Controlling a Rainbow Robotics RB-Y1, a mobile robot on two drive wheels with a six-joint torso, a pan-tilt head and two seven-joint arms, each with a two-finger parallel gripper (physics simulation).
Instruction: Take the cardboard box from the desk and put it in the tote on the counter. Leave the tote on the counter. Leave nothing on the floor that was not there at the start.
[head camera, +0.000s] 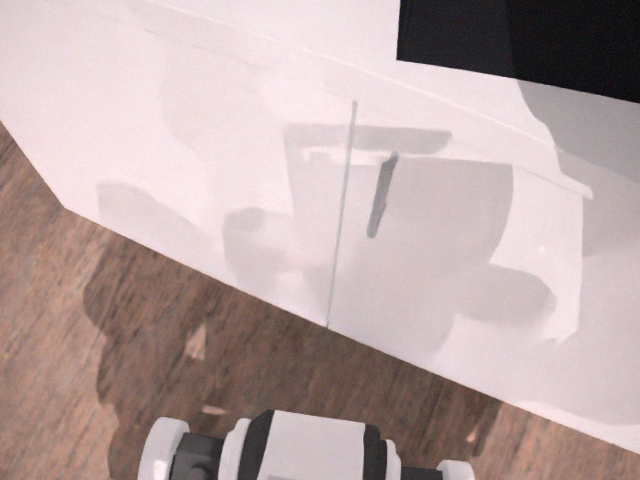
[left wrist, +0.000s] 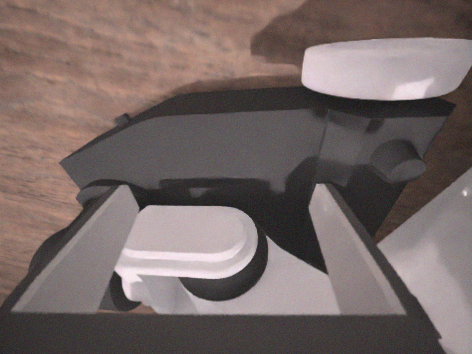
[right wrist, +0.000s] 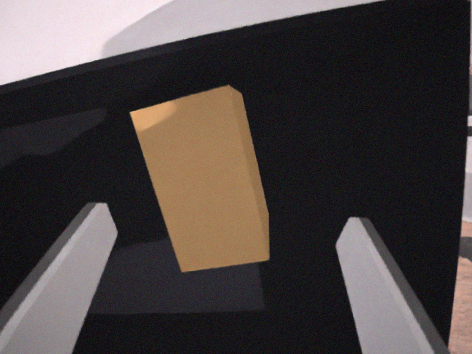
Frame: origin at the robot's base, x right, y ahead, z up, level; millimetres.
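Where they show: left gripper, between the fingertips: (left wrist: 222, 196) (right wrist: 462, 235); right gripper, between the fingertips: (right wrist: 227, 225).
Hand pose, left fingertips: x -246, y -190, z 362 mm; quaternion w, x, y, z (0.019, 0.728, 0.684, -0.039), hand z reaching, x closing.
Note:
Things, the pixels of their centre, and the offset from my left fingertips. "pt": a spot on its surface instead. Level surfaces: height alone.
- tan cardboard box, middle of its body: (right wrist: 214, 174) dx +401, dy +589, dz +581 mm
- black tote, middle of its body: (right wrist: 137, 255) dx +358, dy +643, dz +598 mm
- white counter, height of its surface: dz +548 mm
- grey handle, a spot on its surface: (head camera: 381, 198) pt dx +270, dy +459, dz +399 mm
- Brown wood floor, height of its surface: dz -362 mm
- white body part, a spot on its surface: (left wrist: 195, 230) pt dx +145, dy -69, dz -80 mm
The tan cardboard box (right wrist: 207, 185) is inside the black tote (head camera: 449, 36) (right wrist: 350, 22), over its dark floor, at a slight slant in the right wrist view. My right gripper (right wrist: 227, 225) is open and empty above the box, its fingers wide apart on either side of it and not touching it. The tote is on the white counter (head camera: 248, 15), at the top right of the head view; its inside is too dark there to show the box. My left gripper (left wrist: 222, 196) is open and empty, low over the robot's own body.
The counter's white front has a door seam and a grey handle (head camera: 381, 198). Brown wood floor (head camera: 41, 310) (left wrist: 100, 45) lies in front of it. The robot's dark grey base (left wrist: 225, 145) and a white body part (left wrist: 195, 230) are behind the left fingers.

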